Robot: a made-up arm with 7 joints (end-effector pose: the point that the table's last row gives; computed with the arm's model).
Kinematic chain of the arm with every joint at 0, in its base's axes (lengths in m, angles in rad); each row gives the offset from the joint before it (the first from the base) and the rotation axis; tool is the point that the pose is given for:
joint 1: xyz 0 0 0.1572 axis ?
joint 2: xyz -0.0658 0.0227 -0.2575 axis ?
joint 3: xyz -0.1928 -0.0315 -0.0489 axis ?
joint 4: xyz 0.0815 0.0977 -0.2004 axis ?
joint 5: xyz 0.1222 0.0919 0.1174 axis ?
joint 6: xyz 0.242 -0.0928 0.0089 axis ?
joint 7: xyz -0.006 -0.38 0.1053 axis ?
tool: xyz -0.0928 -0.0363 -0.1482
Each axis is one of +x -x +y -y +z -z.
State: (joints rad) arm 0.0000 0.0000 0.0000 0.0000 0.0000 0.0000 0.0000
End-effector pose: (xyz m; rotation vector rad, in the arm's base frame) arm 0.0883 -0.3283 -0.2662 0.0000 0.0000 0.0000
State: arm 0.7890 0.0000 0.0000 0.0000 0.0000 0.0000 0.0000
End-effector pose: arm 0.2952 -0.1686 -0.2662 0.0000 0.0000 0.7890
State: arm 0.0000 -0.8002 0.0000 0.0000 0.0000 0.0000 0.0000
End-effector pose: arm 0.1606 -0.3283 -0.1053 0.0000 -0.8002 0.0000
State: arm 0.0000 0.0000 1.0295 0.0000 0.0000 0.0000 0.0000
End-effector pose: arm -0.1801 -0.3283 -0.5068 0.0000 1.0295 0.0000
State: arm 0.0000 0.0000 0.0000 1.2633 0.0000 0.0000 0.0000
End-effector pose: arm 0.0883 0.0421 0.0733 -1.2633 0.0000 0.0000
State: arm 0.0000 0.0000 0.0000 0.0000 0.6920 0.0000 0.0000
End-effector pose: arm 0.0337 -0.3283 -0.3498 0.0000 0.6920 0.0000
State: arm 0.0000 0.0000 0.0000 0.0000 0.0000 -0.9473 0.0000
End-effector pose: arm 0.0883 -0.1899 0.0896 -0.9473 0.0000 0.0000
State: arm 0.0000 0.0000 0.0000 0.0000 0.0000 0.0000 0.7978
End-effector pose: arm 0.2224 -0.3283 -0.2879 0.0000 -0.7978 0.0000
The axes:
joint 1: +z
joint 2: +y
joint 3: +y
joint 4: -x
joint 5: +y
joint 6: +x
joint 7: -y

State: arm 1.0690 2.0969 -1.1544 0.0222 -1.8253 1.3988 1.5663
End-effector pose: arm 0.2702 0.5302 -0.0786 2.3239 -0.7946 -0.1156
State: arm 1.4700 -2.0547 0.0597 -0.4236 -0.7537 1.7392 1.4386
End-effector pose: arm -0.1394 -0.1385 0.4737 -1.8907 -0.4681 -0.2167
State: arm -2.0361 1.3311 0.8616 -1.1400 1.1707 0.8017 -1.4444
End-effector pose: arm 0.2453 0.6430 0.3525 -1.5351 0.9877 -1.1257
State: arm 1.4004 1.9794 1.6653 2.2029 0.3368 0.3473 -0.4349
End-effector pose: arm -0.3489 -0.2608 0.0963 0.9345 -0.6567 -0.8895
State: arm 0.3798 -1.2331 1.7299 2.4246 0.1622 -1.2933 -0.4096
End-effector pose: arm -0.1968 0.4651 -0.9204 2.4882 0.6491 0.1486
